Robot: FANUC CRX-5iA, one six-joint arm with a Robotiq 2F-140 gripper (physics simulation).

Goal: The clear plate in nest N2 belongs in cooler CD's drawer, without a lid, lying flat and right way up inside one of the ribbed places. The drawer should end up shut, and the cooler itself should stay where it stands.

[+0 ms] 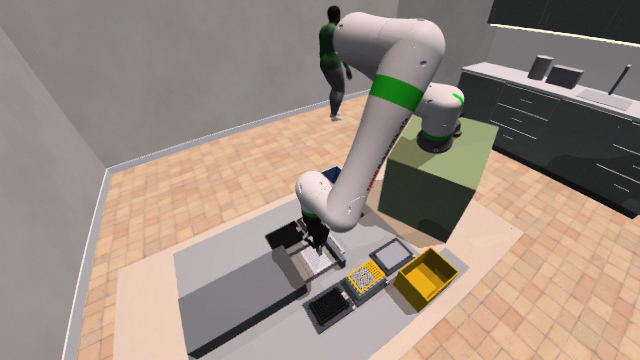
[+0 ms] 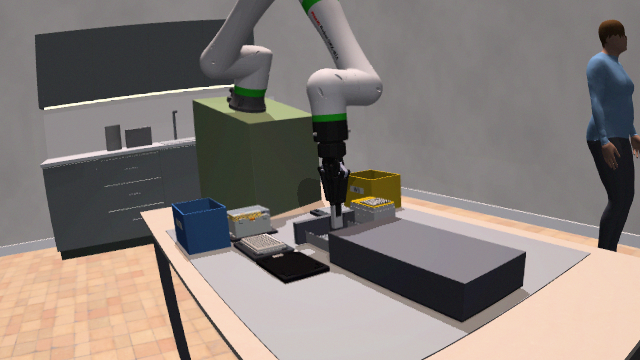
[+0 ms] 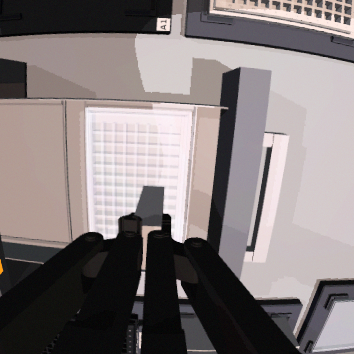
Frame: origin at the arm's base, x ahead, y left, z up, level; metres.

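Seen in the pictures: gripper, fingertip midpoint: (image 1: 319, 253) (image 2: 337, 227) (image 3: 152, 202); arm's base at its link origin: (image 1: 434, 140) (image 2: 247, 107).
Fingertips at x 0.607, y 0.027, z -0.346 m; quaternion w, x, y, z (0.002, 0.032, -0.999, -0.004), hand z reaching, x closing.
Pixels of each thing's top centre, then the offset from my fingertips to it. "pt": a spot on its surface instead.
- clear plate at its top centre: (image 3: 134, 188) (image 1: 315, 257) dx +0.017, dy -0.002, dz -0.022 m
- Cooler CD at a spot on its surface: (image 2: 425, 255) pt dx +0.406, dy -0.028, dz +0.034 m
- Nest N2 at its top centre: (image 2: 290, 261) (image 1: 285, 235) dx +0.088, dy -0.184, dz -0.033 m
- nest with a pale plate, surface spot: (image 3: 285, 10) pt dx -0.087, dy -0.162, dz -0.034 m
- clear box at its top centre: (image 2: 246, 210) dx -0.263, dy -0.173, dz +0.028 m
- blue bin at its top centre: (image 2: 197, 205) (image 1: 330, 177) dx -0.257, dy -0.333, dz +0.070 m
- yellow-topped rack at its top centre: (image 2: 371, 200) (image 1: 366, 274) dx -0.102, dy +0.188, dz +0.027 m
- black plate at its top centre: (image 1: 329, 304) dx +0.068, dy +0.195, dz -0.024 m
- yellow bin at its top centre: (image 2: 370, 174) (image 1: 429, 271) dx -0.291, dy +0.315, dz +0.070 m
The clear plate (image 1: 314, 259) (image 3: 135, 150) lies flat, looking level, in the outer ribbed place of the open drawer (image 1: 341, 258) (image 2: 310, 230) (image 3: 32, 170), near its front panel; no lid can be made out on it. Cooler CD (image 1: 240, 295) (image 2: 425, 255) is the long dark grey box the drawer sticks out of. Nest N2 (image 1: 284, 236) (image 2: 292, 266) (image 3: 85, 20) is black and bare beside the drawer. My gripper (image 1: 320, 250) (image 2: 337, 220) (image 3: 152, 202) is shut and empty, pointing down over the plate; whether its tips touch anything is unclear.
A nest with a pale plate (image 2: 264, 243) (image 3: 285, 10) stands beside N2. A clear box (image 2: 249, 220) and a blue bin (image 1: 331, 174) (image 2: 200, 225) stand beyond it. Across the drawer are a yellow-topped rack (image 1: 366, 276) (image 2: 372, 204), a black plate (image 1: 329, 305) and a yellow bin (image 1: 425, 280) (image 2: 382, 190).
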